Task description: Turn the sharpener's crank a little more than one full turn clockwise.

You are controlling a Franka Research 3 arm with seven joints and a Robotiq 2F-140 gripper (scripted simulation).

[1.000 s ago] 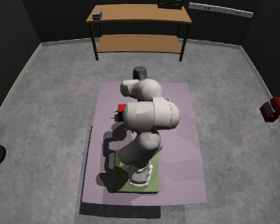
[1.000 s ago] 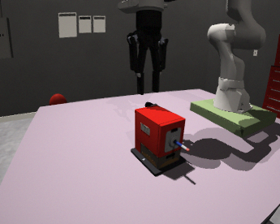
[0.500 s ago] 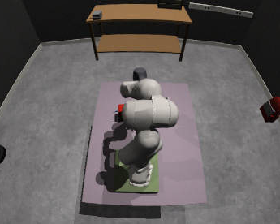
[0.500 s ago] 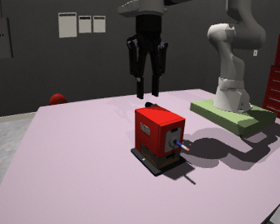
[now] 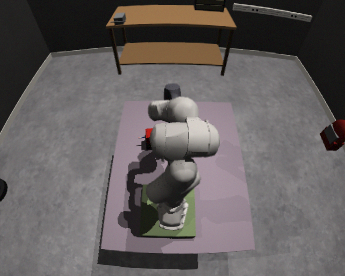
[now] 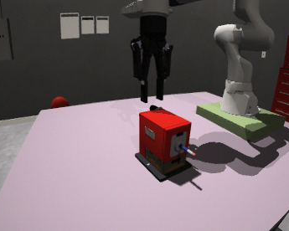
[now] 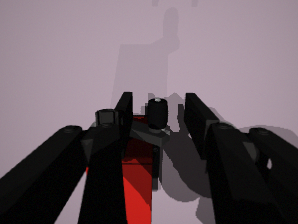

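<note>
My gripper is now 20 mm to the right of the black knob and 50 mm above it.
</note>
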